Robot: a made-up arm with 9 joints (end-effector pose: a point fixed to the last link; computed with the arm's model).
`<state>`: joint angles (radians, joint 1 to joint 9).
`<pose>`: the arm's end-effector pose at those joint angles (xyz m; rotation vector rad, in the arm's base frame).
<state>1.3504 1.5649 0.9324 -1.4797 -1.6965 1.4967 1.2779 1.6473 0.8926</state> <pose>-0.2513 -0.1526 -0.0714 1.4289 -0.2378 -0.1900</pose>
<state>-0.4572 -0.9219 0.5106 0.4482 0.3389 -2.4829 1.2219 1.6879 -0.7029</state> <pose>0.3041 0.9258 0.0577 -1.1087 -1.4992 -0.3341</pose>
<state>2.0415 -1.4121 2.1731 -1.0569 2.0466 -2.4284 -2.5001 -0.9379 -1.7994</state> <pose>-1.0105 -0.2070 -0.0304 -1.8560 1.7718 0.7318</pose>
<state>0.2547 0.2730 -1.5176 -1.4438 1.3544 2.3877 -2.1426 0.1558 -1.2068</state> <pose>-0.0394 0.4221 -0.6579 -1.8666 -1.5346 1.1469</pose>
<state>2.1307 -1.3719 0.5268 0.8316 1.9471 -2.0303 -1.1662 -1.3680 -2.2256</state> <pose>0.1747 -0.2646 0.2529 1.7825 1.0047 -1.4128</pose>
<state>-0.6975 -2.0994 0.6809 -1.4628 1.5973 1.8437 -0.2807 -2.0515 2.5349</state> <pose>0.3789 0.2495 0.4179 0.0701 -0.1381 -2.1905</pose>
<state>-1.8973 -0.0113 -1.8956 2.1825 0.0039 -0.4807 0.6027 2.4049 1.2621</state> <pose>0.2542 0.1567 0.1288 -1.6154 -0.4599 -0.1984</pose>
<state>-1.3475 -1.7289 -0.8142 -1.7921 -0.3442 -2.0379 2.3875 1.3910 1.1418</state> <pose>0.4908 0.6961 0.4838 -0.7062 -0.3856 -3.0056</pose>
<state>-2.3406 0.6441 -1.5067 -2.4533 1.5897 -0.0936 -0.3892 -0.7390 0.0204</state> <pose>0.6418 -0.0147 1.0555 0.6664 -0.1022 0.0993</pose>
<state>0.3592 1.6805 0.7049 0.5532 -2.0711 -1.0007 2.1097 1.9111 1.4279</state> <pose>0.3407 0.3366 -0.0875 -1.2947 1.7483 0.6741</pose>
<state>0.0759 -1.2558 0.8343 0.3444 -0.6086 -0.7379 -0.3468 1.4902 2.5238</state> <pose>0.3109 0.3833 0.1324 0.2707 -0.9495 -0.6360</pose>
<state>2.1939 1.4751 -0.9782 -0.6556 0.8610 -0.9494 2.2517 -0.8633 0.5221</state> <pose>0.6103 -0.1448 0.2989 -1.9574 -0.3578 -1.2179</pose>
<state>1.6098 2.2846 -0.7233 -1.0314 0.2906 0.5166 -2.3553 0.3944 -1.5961</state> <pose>0.1698 -1.2298 -0.5111 -2.7283 0.0078 -0.3895</pose>
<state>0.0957 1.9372 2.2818 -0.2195 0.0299 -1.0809 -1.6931 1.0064 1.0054</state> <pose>0.1975 0.4459 -0.3970 -2.1997 -1.7583 -0.6669</pose>
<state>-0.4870 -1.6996 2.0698 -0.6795 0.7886 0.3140 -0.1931 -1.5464 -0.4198</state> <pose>0.7253 0.3075 0.7922 0.9947 -0.2417 0.0221</pose>
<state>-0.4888 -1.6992 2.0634 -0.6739 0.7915 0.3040 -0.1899 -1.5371 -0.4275</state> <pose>0.7225 0.3090 0.7979 0.9991 -0.2377 0.0409</pose>
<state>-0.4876 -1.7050 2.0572 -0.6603 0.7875 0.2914 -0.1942 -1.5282 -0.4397</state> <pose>0.7223 0.3134 0.8006 1.0126 -0.2197 0.0709</pose>
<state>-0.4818 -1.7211 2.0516 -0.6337 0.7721 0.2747 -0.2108 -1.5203 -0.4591</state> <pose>0.7273 0.3226 0.7978 1.0404 -0.1775 0.1181</pose>
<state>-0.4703 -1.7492 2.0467 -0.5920 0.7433 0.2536 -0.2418 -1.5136 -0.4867</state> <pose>0.7394 0.3381 0.7876 1.0842 -0.1039 0.1826</pose>
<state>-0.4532 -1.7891 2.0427 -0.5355 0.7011 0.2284 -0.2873 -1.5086 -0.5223</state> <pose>0.7599 0.3609 0.7677 1.1424 0.0052 0.2587</pose>
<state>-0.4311 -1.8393 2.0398 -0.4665 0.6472 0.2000 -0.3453 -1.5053 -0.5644</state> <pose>0.7892 0.3929 0.7357 1.2100 0.1506 0.3362</pose>
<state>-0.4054 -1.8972 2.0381 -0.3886 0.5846 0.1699 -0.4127 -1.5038 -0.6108</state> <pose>0.8247 0.4347 0.6893 1.2803 0.3283 0.4024</pose>
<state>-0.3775 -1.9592 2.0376 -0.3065 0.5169 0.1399 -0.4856 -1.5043 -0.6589</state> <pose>0.8613 0.4854 0.6278 1.3460 0.5285 0.4459</pose>
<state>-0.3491 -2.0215 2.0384 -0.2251 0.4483 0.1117 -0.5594 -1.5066 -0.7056</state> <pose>0.8926 0.5417 0.5531 1.4007 0.7369 0.4602</pose>
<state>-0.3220 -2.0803 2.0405 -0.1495 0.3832 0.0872 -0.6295 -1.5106 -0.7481</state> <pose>0.9135 0.5970 0.4708 1.4406 0.9357 0.4449</pose>
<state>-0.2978 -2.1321 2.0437 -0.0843 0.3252 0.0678 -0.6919 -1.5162 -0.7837</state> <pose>0.9228 0.6449 0.3895 1.4654 1.1084 0.4068</pose>
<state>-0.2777 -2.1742 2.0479 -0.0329 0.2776 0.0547 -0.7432 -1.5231 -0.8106</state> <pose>0.9232 0.6804 0.3181 1.4781 1.2426 0.3576</pose>
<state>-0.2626 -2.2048 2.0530 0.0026 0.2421 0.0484 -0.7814 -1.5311 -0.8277</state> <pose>0.9196 0.7016 0.2633 1.4836 1.3318 0.3092</pose>
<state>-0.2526 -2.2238 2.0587 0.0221 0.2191 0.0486 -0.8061 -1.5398 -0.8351</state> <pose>0.9162 0.7097 0.2283 1.4858 1.3772 0.2705</pose>
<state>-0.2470 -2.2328 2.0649 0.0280 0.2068 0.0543 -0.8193 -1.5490 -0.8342</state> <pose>0.9151 0.7077 0.2110 1.4872 1.3862 0.2441</pose>
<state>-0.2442 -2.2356 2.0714 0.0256 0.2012 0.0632 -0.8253 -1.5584 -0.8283</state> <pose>0.9157 0.6998 0.2050 1.4886 1.3735 0.2262</pose>
